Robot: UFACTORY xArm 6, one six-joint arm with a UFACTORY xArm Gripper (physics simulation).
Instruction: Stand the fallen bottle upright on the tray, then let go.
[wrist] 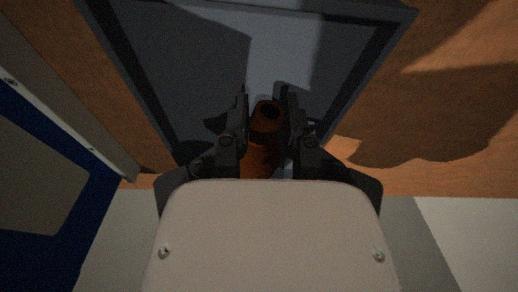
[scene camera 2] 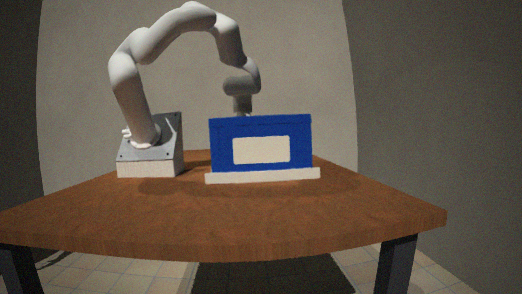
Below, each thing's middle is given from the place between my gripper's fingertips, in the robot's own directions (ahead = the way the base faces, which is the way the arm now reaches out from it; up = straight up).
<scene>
Now: hand 20 mm short of the white strip [scene camera 2: 301, 173], 390 mm to the left of it and 20 mm above it.
</scene>
